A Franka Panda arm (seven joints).
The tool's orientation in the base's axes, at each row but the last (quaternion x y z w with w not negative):
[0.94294, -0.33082, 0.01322, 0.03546]
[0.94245, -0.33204, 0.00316, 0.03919]
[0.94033, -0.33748, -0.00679, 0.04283]
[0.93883, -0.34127, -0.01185, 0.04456]
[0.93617, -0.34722, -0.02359, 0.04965]
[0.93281, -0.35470, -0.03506, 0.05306]
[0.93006, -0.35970, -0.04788, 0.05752]
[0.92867, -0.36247, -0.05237, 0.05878]
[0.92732, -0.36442, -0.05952, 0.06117]
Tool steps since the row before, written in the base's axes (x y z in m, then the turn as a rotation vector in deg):
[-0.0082, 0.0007, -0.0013, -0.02, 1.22, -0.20]
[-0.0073, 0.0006, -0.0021, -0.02, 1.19, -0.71]
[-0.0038, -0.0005, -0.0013, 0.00, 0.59, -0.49]
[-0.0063, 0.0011, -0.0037, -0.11, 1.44, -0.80]
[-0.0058, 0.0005, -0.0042, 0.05, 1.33, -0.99]
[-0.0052, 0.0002, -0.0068, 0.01, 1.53, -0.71]
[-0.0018, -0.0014, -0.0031, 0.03, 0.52, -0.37]
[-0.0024, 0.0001, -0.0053, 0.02, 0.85, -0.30]
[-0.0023, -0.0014, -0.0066, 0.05, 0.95, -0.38]
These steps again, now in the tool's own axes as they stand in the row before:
[-0.0069, 0.0045, 0.0012, -0.79, -0.95, 0.11]
[-0.0061, 0.0040, 0.0022, -0.78, -0.96, 0.62]
[-0.0026, 0.0027, 0.0015, -0.38, -0.50, 0.44]
[-0.0056, 0.0029, 0.0039, -1.02, -1.10, 0.69]
[-0.0047, 0.0029, 0.0046, -0.82, -1.14, 0.88]
[-0.0038, 0.0024, 0.0073, -0.99, -1.23, 0.59]
[-0.0002, 0.0018, 0.0034, -0.31, -0.45, 0.32]
[-0.0015, 0.0007, 0.0056, -0.55, -0.68, 0.23]
[-0.0003, 0.0015, 0.0070, -0.59, -0.78, 0.30]

